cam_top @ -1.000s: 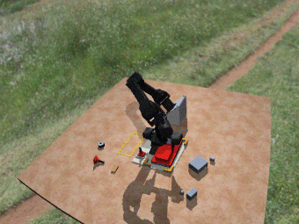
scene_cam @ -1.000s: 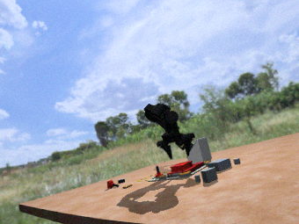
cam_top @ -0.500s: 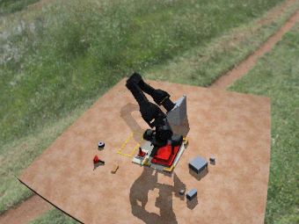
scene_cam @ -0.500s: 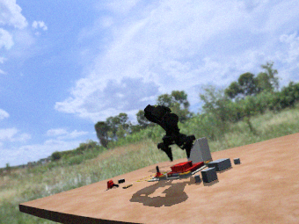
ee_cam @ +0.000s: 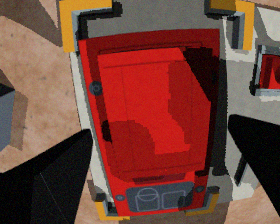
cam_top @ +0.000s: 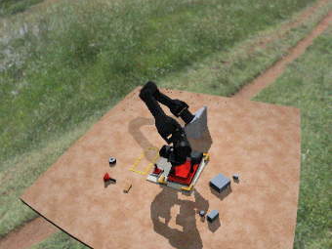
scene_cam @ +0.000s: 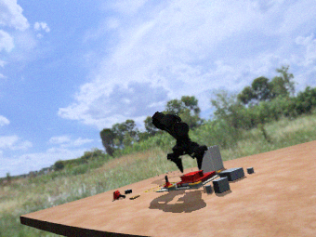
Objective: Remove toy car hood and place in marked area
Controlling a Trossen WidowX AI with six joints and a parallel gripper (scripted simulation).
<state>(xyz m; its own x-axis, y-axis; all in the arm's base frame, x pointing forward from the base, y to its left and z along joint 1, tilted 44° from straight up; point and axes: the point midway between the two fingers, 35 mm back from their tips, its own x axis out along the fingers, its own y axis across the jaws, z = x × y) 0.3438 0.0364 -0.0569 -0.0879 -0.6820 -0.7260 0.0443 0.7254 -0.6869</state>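
The red hood lies 20 mm below my gripper tip. The rest, counted from my gripper tip: dark ring: 10 mm ahead, 400 mm to the right, 50 mm below; tan block: 150 mm ahead, 230 mm to the right, 60 mm below.
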